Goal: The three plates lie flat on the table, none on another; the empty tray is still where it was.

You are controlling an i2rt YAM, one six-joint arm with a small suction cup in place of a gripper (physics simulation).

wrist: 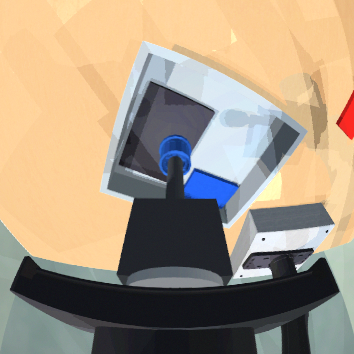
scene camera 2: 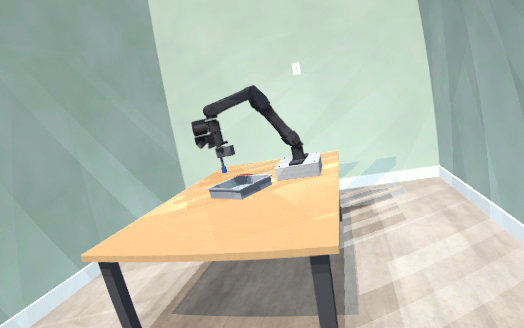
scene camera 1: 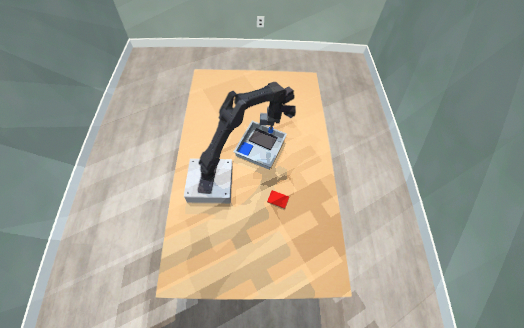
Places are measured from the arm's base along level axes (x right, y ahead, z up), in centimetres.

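Pixels of known places: end effector, tool point: (wrist: 174, 148) (scene camera 2: 224, 172) (scene camera 1: 270, 131); arm's base, origin of the base link: (wrist: 279, 257) (scene camera 2: 299, 159) (scene camera 1: 208, 175).
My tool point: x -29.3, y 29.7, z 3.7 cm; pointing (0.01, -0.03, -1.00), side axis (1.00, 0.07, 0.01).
Observation:
For each thing: its top centre in the pictures, then the offset to it from my tool point. Level surfaces: height alone.
- grey tray, middle of its top: (wrist: 200, 160) (scene camera 2: 239, 181) (scene camera 1: 260, 142) dx +3.9, dy -4.8, dz -6.1 cm
- dark grey-brown plate, middle of its top: (wrist: 161, 139) (scene camera 1: 263, 138) dx -1.6, dy -3.8, dz -9.7 cm
- smaller blue plate, middle of its top: (wrist: 209, 191) (scene camera 1: 244, 149) dx +7.3, dy -13.5, dz -9.8 cm
- red plate, middle of its top: (scene camera 1: 278, 198) dx +35.3, dy +7.4, dz -10.1 cm
- table, its level: dz -11.1 cm
The grey tray (scene camera 1: 255, 161) (scene camera 2: 227, 192) (wrist: 250, 145) stands on the table and holds two plates side by side. The dark grey-brown plate (scene camera 1: 263, 140) (wrist: 172, 117) lies flat on the tray's floor. The smaller blue plate (scene camera 1: 245, 148) (wrist: 211, 188) lies flat beside it, near a tray corner. The red plate (scene camera 1: 278, 199) (wrist: 348, 117) lies flat on the table outside the tray; a thin sliver of the red plate (scene camera 2: 247, 174) shows in scene camera 2. My blue suction cup (scene camera 1: 270, 130) (scene camera 2: 224, 170) (wrist: 175, 145) is open and bare, above the tray. In the wrist view it overlaps the dark plate's lower part.
The white arm base (scene camera 1: 208, 182) (scene camera 2: 298, 170) (wrist: 285, 227) stands on the table close to the tray. The tray's raised walls surround both plates inside it. The table (scene camera 1: 220, 260) (scene camera 2: 200, 230) extends beyond the red plate.

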